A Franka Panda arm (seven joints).
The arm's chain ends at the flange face. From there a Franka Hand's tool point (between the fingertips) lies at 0.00 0.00 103.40 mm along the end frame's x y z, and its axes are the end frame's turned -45 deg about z.
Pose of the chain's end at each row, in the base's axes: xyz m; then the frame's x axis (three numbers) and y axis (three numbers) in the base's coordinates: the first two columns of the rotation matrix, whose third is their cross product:
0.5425 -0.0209 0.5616 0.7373 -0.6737 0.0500 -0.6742 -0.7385 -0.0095
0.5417 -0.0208 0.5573 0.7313 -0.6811 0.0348 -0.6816 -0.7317 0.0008
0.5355 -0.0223 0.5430 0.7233 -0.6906 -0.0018 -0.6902 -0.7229 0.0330
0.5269 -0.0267 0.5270 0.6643 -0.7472 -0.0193 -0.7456 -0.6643 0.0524
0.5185 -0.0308 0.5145 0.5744 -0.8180 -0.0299 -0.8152 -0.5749 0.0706
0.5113 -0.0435 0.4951 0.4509 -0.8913 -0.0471 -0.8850 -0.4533 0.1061
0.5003 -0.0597 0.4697 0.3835 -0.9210 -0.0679 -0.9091 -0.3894 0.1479
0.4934 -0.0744 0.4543 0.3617 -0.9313 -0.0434 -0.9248 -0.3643 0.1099
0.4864 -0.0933 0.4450 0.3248 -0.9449 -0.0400 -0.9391 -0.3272 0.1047
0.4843 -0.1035 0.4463 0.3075 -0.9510 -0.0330 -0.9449 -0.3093 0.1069
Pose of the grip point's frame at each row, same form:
0.5470 -0.0237 0.4583 0.9981 0.0458 0.0421 0.0446 -0.9986 0.0286
0.5443 -0.0233 0.4540 0.9991 0.0358 0.0240 0.0351 -0.9990 0.0252
0.5330 -0.0246 0.4396 0.9995 0.0228 -0.0246 0.0234 -0.9995 0.0221
0.5215 -0.0288 0.4238 0.9969 -0.0586 -0.0507 -0.0575 -0.9981 0.0234
0.5108 -0.0325 0.4114 0.9826 -0.1719 -0.0711 -0.1703 -0.9849 0.0288
0.4993 -0.0441 0.3924 0.9446 -0.3097 -0.1083 -0.3070 -0.9508 0.0417
0.4835 -0.0592 0.3677 0.9140 -0.3759 -0.1526 -0.3717 -0.9266 0.0566
0.4812 -0.0744 0.3516 0.9097 -0.4009 -0.1084 -0.3982 -0.9161 0.0470
0.4748 -0.0929 0.3423 0.8937 -0.4368 -0.1023 -0.4344 -0.8995 0.0457
0.4727 -0.1037 0.3436 0.8856 -0.4538 -0.0989 -0.4507 -0.8912 0.0523

